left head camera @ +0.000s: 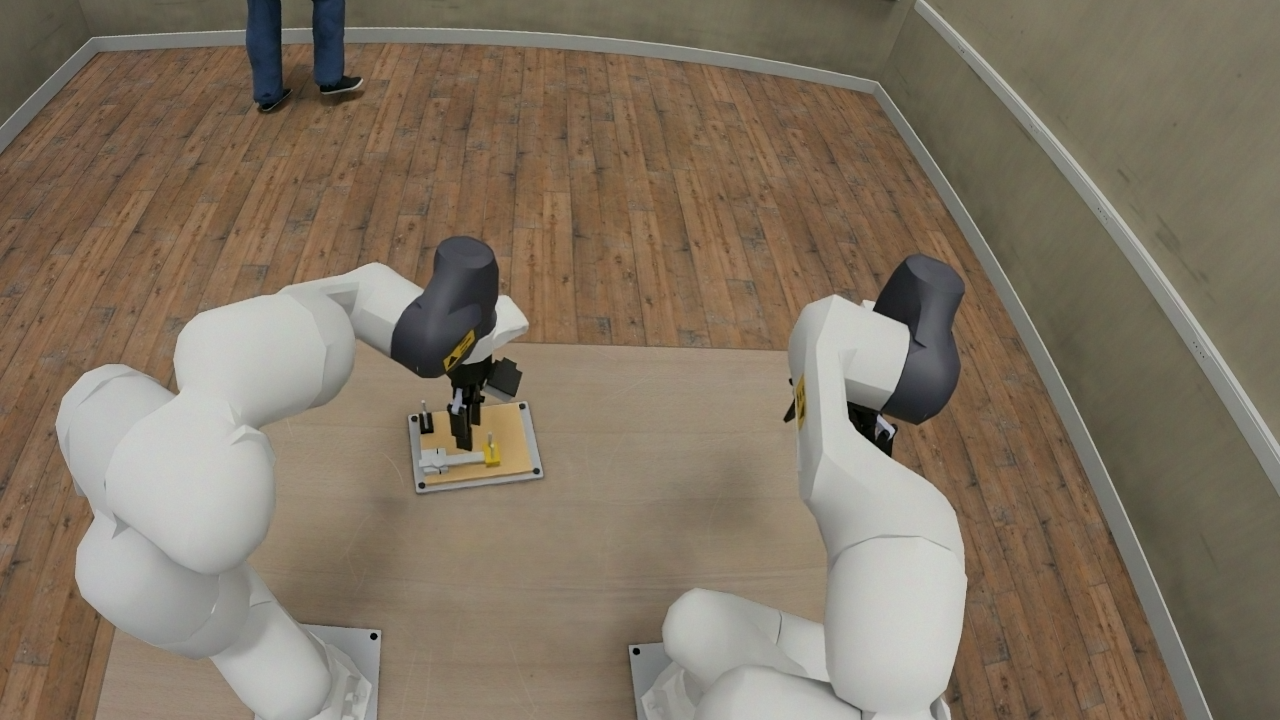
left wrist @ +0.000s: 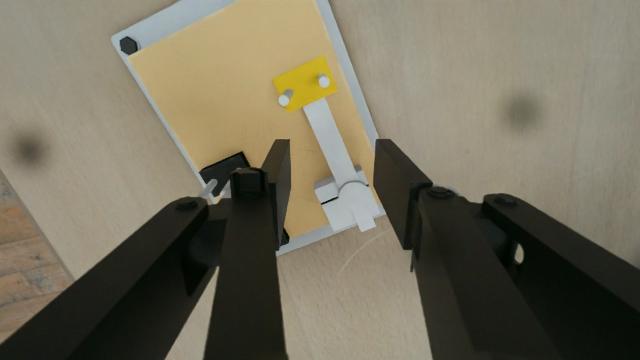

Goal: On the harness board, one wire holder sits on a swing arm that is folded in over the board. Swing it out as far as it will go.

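Note:
The harness board has a tan face and a grey rim. A yellow wire holder with two upright pegs sits on the end of a pale swing arm. The arm lies folded in over the board, running from a light grey pivot block at a board corner. My left gripper is open and empty above the board, with the swing arm below its fingers in the left wrist view. My right gripper is largely hidden behind its own arm; its opening cannot be told.
A black wire holder with pegs stands near another board corner, partly behind a left finger in the left wrist view. Black bolts mark the board's corners. The board lies on a wooden table. A person's legs show at the back.

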